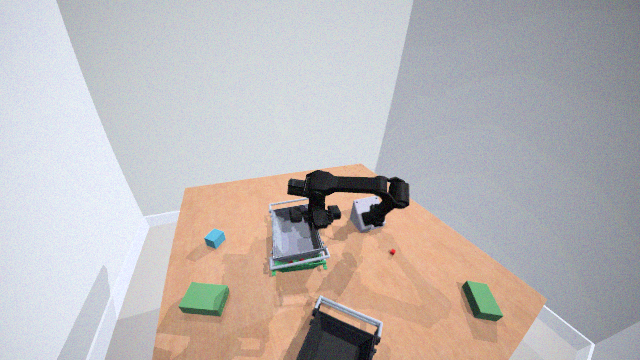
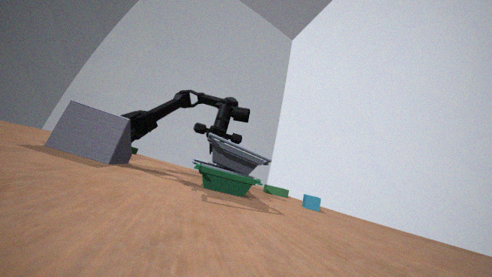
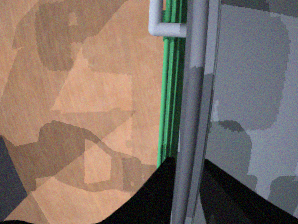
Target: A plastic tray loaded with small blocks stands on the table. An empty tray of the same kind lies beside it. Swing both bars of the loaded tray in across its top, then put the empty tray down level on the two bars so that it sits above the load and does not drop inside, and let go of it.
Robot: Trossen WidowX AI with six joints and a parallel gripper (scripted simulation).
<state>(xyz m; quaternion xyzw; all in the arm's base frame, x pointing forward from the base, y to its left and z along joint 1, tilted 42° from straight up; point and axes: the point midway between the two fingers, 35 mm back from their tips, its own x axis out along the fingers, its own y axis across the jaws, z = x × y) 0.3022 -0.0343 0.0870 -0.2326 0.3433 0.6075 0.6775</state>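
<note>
My gripper tip is now 70 mm short of the grey tray, 10 mm to the left of it and 10 mm below it. Also, from my gripper tip: red block: 320 mm behind, 150 mm to the left, 100 mm below; then blue cube: 380 mm ahead, 150 mm to the right, 80 mm below.
</note>
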